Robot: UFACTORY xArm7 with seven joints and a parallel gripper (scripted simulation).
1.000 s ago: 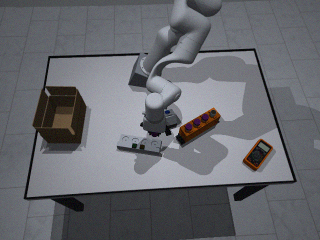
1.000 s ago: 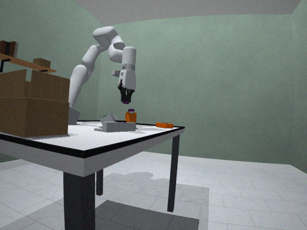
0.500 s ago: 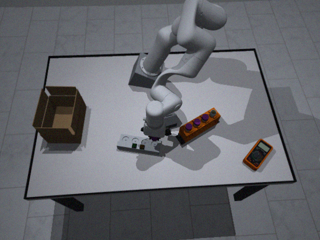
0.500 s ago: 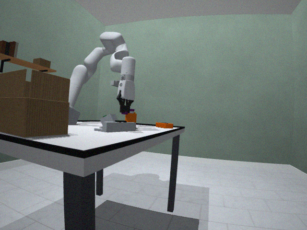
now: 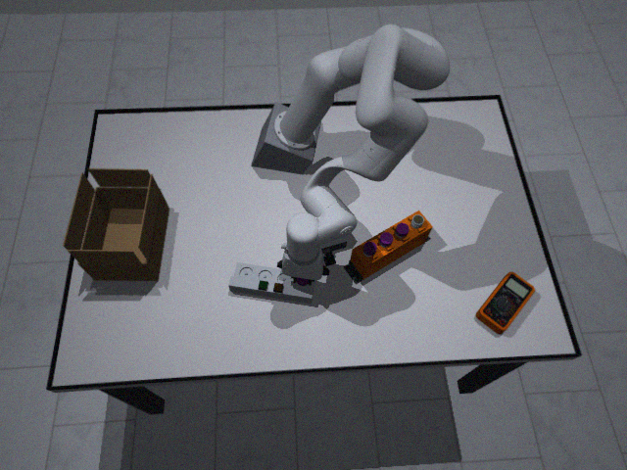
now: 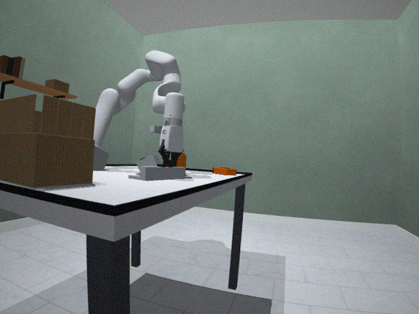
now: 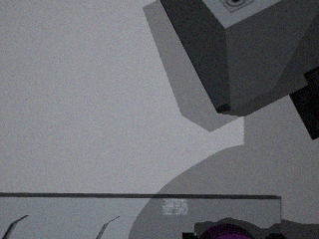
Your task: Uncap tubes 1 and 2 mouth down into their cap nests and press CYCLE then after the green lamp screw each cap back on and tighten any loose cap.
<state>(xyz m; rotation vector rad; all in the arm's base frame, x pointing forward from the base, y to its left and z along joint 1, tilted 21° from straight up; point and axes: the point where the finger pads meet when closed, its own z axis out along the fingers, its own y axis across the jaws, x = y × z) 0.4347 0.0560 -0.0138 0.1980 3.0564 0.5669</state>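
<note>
The purple cap lies 12 cm behind my hand, 25 cm to the left of it and 6 cm above it. The rest, counted from my hand: blue key (16 cm behind, 6 cm to the left, 2 cm above); green key (15 cm behind, 2 cm to the left, 2 cm above); grey key housing (14 cm behind, 4 cm to the left).
</note>
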